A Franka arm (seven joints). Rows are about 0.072 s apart.
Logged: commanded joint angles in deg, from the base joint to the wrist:
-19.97 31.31 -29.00 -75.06 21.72 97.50 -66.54
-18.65 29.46 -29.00 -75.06 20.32 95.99 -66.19
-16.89 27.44 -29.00 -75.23 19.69 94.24 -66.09
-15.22 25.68 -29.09 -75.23 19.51 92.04 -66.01
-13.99 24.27 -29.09 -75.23 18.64 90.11 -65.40
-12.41 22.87 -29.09 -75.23 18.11 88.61 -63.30
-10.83 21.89 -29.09 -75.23 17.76 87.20 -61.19
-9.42 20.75 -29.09 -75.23 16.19 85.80 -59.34
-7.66 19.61 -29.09 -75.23 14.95 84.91 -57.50
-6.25 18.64 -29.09 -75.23 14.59 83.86 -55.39
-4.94 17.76 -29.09 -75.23 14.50 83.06 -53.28
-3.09 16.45 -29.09 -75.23 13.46 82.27 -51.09
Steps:
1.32 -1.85 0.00 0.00 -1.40 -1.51 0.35
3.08 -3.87 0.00 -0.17 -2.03 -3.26 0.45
4.75 -5.63 -0.09 -0.17 -2.21 -5.46 0.53
5.98 -7.04 -0.09 -0.17 -3.08 -7.39 1.14
7.56 -8.44 -0.09 -0.17 -3.61 -8.89 3.24
9.14 -9.42 -0.09 -0.17 -3.96 -10.30 5.35
10.55 -10.56 -0.09 -0.17 -5.53 -11.70 7.20
12.31 -11.70 -0.09 -0.17 -6.77 -12.59 9.04
13.72 -12.67 -0.09 -0.17 -7.13 -13.64 11.15
15.03 -13.55 -0.09 -0.17 -7.22 -14.44 13.26
16.88 -14.86 -0.09 -0.17 -8.26 -15.23 15.45

